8 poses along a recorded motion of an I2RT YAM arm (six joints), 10 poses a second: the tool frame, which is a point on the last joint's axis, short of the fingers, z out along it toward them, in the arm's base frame.
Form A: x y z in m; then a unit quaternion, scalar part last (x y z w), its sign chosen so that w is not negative.
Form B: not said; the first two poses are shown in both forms.
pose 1, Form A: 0.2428 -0.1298 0.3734 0.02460 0.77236 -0.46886 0.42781
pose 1, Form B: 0.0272 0.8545 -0.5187 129.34 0.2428 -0.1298 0.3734
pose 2, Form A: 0.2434 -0.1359 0.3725 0.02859 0.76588 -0.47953 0.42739
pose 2, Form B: 0.0316 0.8471 -0.5304 129.40 0.2434 -0.1359 0.3725
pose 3, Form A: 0.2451 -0.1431 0.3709 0.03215 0.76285 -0.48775 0.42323
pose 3, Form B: 0.0355 0.8420 -0.5383 129.92 0.2451 -0.1431 0.3709
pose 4, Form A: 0.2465 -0.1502 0.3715 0.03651 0.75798 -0.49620 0.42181
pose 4, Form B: 0.0403 0.8360 -0.5473 130.10 0.2465 -0.1502 0.3715
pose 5, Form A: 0.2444 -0.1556 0.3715 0.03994 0.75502 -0.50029 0.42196
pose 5, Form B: 0.0441 0.8328 -0.5518 130.08 0.2444 -0.1556 0.3715
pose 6, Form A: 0.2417 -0.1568 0.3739 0.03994 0.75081 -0.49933 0.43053
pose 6, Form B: 0.0443 0.8319 -0.5532 129.00 0.2417 -0.1568 0.3739
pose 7, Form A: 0.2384 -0.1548 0.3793 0.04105 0.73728 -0.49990 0.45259
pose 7, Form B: 0.0460 0.8268 -0.5606 126.18 0.2384 -0.1548 0.3793
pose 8, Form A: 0.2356 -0.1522 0.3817 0.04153 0.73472 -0.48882 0.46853
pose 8, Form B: 0.0470 0.8316 -0.5533 124.12 0.2356 -0.1522 0.3817
